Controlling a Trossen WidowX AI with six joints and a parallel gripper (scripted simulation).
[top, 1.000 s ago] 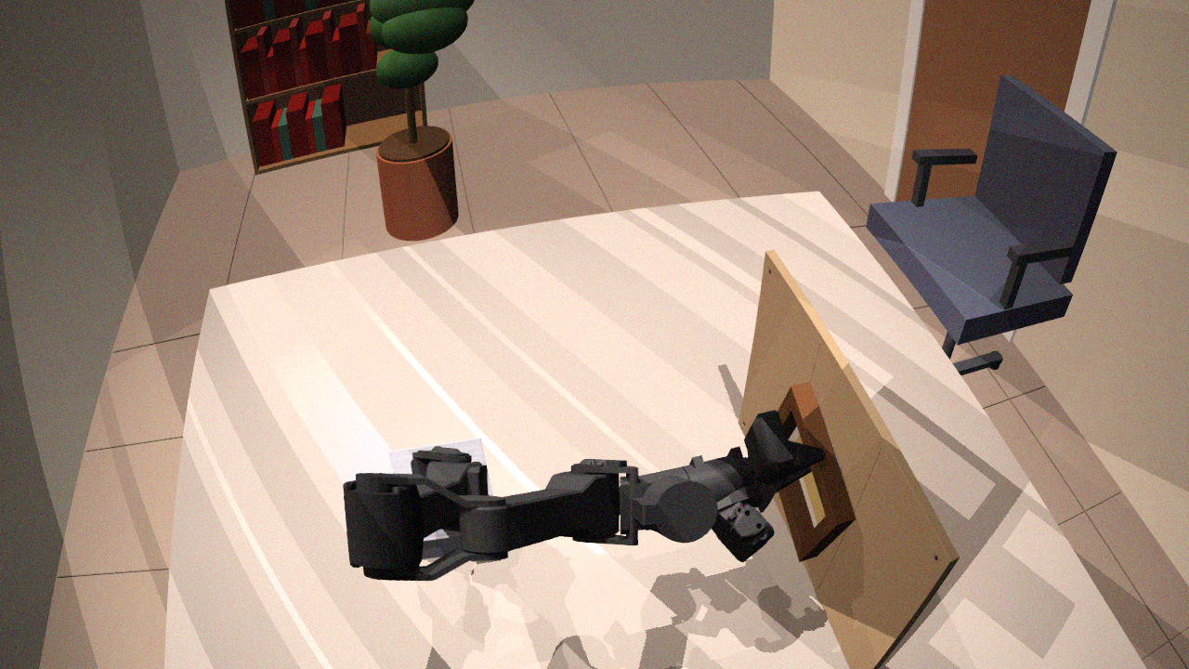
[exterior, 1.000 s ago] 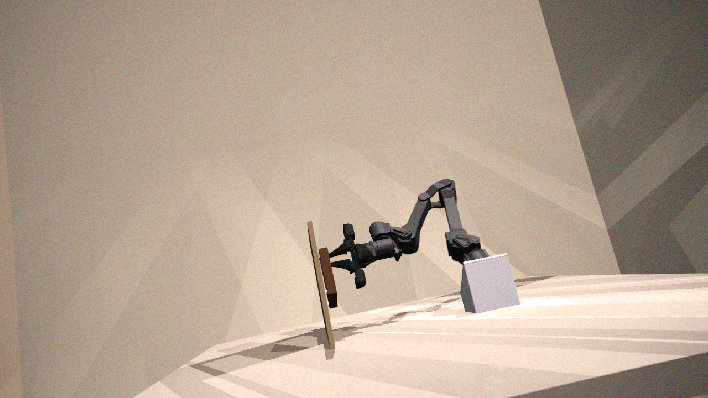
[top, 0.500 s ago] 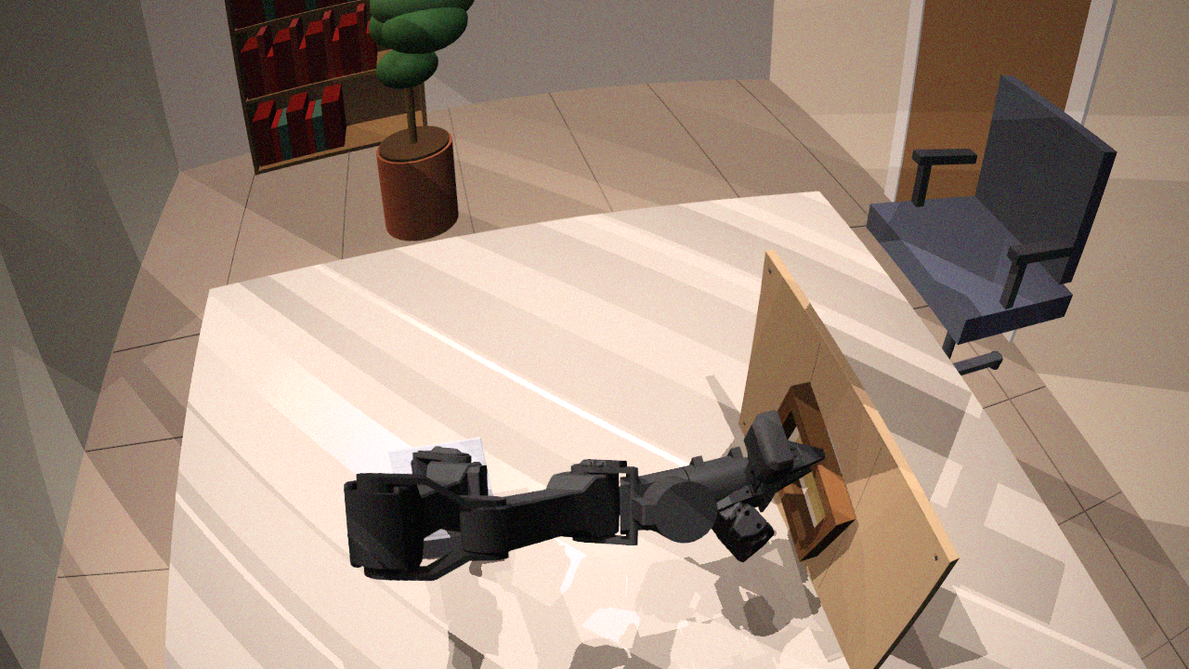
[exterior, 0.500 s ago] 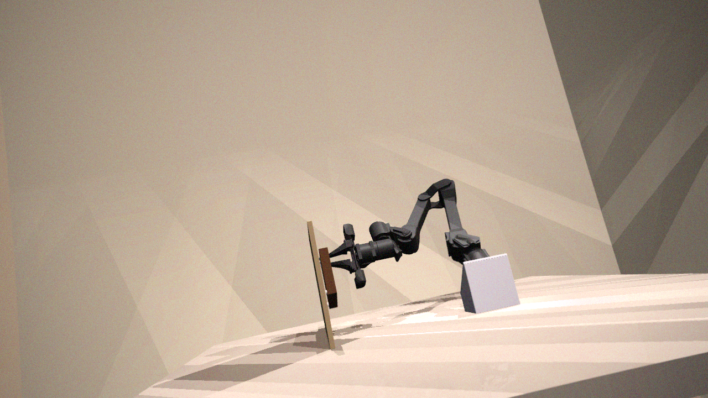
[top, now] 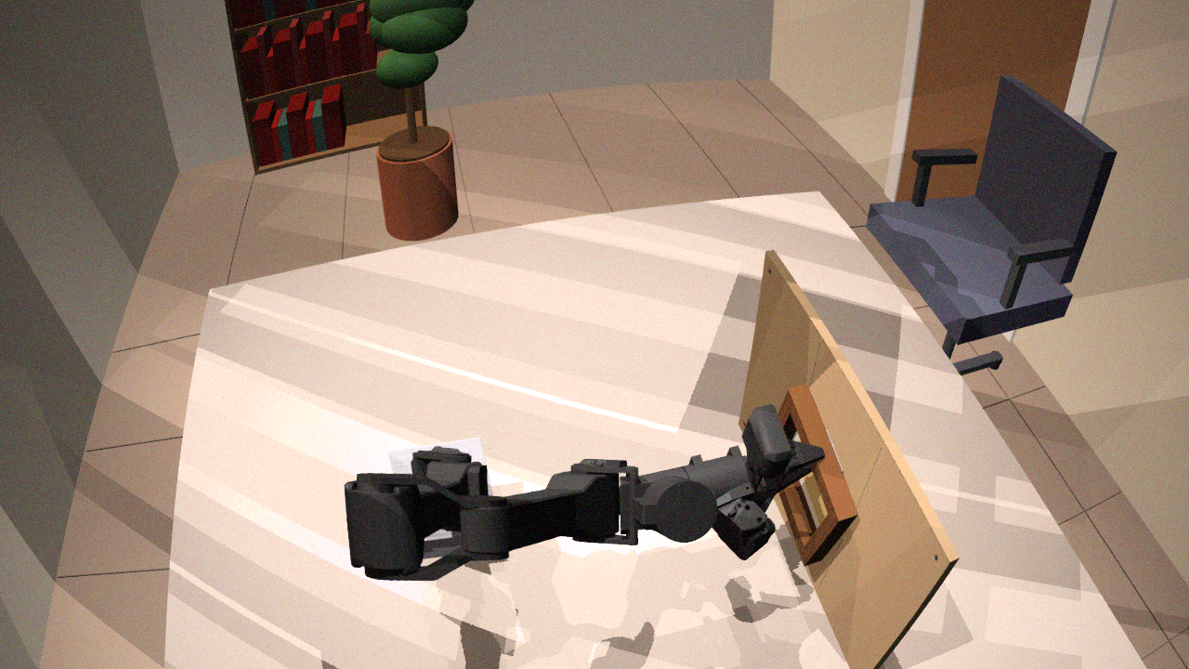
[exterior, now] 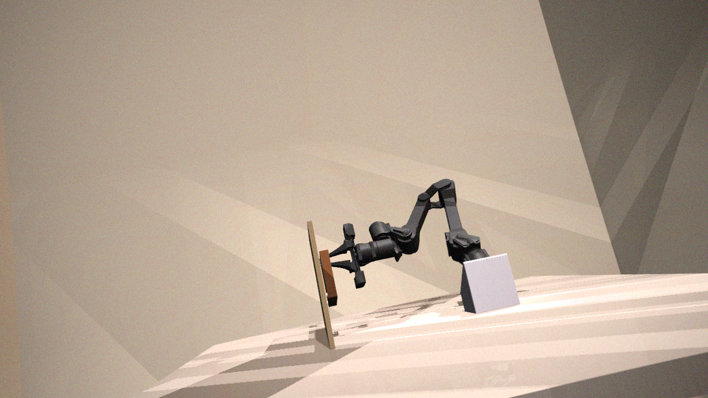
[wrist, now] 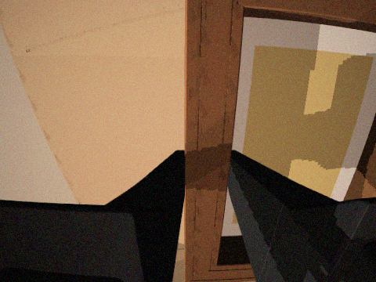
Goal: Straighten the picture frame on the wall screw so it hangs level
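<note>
Now: gripper tip 10 mm short of the picture frame, 10 mm to the right of it and 50 mm above it. The rest, counted from my gripper tip: board wall (20 mm ahead, 10 mm to the left, 60 mm below).
</note>
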